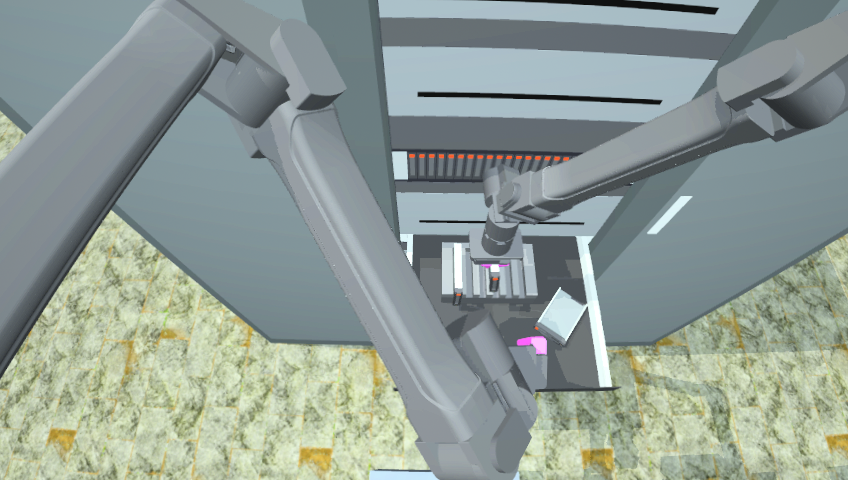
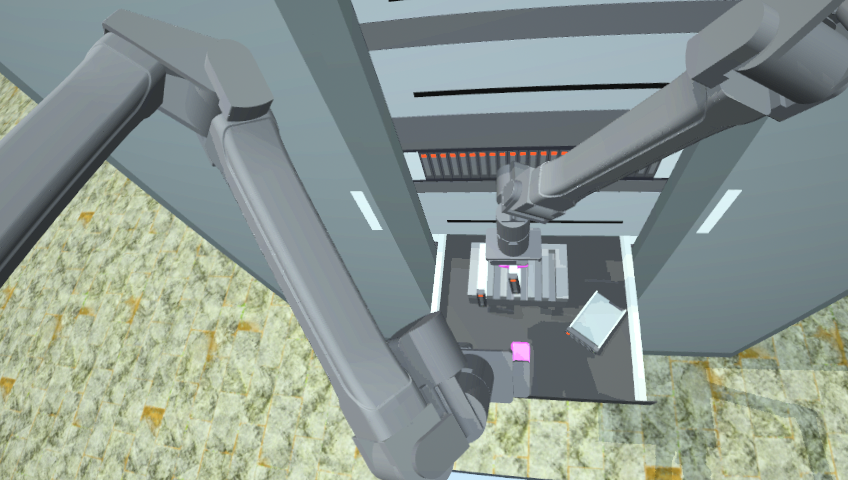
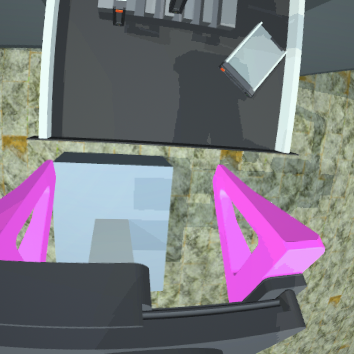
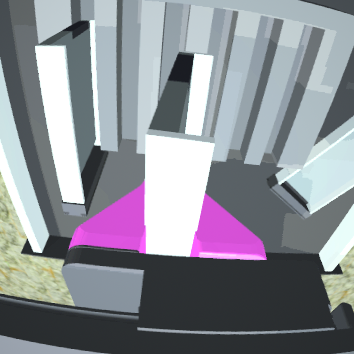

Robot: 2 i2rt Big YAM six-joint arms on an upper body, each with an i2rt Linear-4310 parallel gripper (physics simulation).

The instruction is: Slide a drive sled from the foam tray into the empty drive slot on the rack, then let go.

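Places are measured from the left arm's base along level axes (x back, y up, z left), in metres.
Pixels of known places: left gripper, fingertip midpoint: (image 2: pixel 478 348) (image 3: pixel 136 169); right gripper, fingertip midpoint: (image 1: pixel 489 265).
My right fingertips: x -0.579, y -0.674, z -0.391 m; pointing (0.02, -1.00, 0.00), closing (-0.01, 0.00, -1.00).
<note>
For each thing: its top centre in the pictures, then the offset to it from my right fingertips. "*": a spot on its surface instead.
- white drive sled at its top centre: (image 4: pixel 173 284) (image 2: pixel 515 250) (image 1: pixel 495 250) dx -0.003, dy +0.065, dz -0.003 m
- slotted grey foam tray at a spot on its surface: (image 3: pixel 229 12) * dx +0.017, dy -0.072, dz -0.107 m
- rack's drive row at a spot on its surface: (image 2: pixel 476 166) (image 1: pixel 461 168) * dx -0.122, dy +0.175, dz +0.069 m
My right gripper (image 1: pixel 495 265) (image 2: pixel 513 266) (image 4: pixel 170 175) is shut on a white drive sled (image 1: pixel 494 279) (image 2: pixel 514 281) (image 4: pixel 175 195) with a black and orange end. It holds the sled over the middle of the slotted grey foam tray (image 1: pixel 531 270) (image 2: pixel 561 273) (image 3: pixel 229 12); whether the sled sits in a tray slot is unclear. Another drive sled (image 1: pixel 457 267) (image 2: pixel 481 267) (image 3: pixel 119 15) (image 4: pixel 62 125) stands in the tray's left part. The rack's drive row (image 1: pixel 464 167) (image 2: pixel 476 166) is partly behind the right arm; the empty slot does not show. My left gripper (image 3: pixel 136 169) is open, near the drawer's front edge.
The tray is in an open drawer with pale side walls (image 1: pixel 598 321) (image 2: pixel 635 321) (image 3: pixel 47 75). A pale, shallow box (image 1: pixel 561 315) (image 2: pixel 598 321) (image 3: pixel 255 57) (image 4: pixel 330 172) lies askew by the drawer's right wall. A light blue block (image 3: pixel 90 195) shows beyond the left fingers.
</note>
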